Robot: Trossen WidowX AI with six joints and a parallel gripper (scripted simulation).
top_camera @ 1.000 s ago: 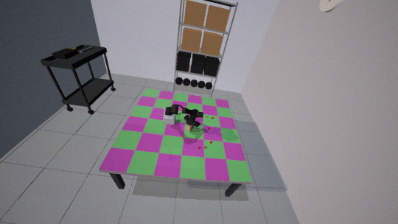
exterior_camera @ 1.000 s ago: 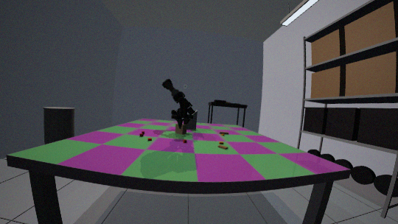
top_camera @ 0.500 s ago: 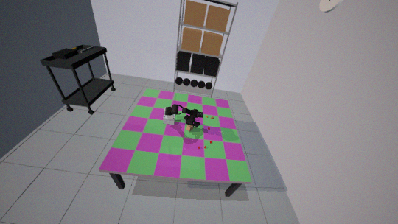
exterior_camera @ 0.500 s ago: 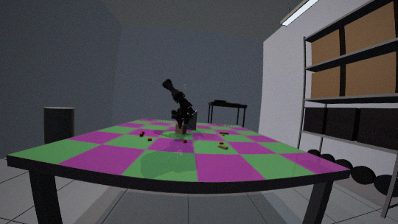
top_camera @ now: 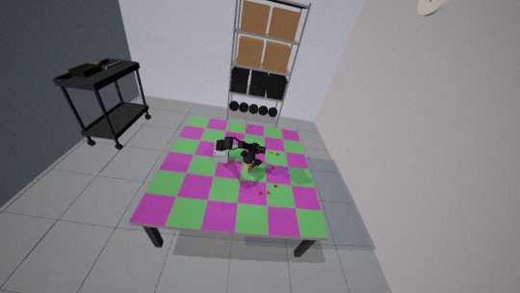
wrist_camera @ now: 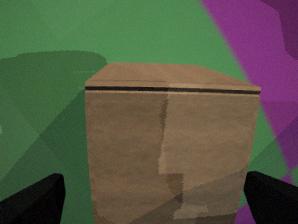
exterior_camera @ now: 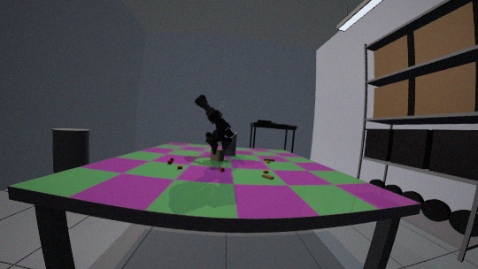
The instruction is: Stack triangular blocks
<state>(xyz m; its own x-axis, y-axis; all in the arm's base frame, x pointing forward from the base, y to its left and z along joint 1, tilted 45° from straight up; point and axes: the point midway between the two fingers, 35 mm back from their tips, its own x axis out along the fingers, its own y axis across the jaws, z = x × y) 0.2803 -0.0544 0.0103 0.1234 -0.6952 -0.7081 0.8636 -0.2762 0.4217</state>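
Now: the triangular block 10 mm to the left of my gripper tip and 10 mm above it.
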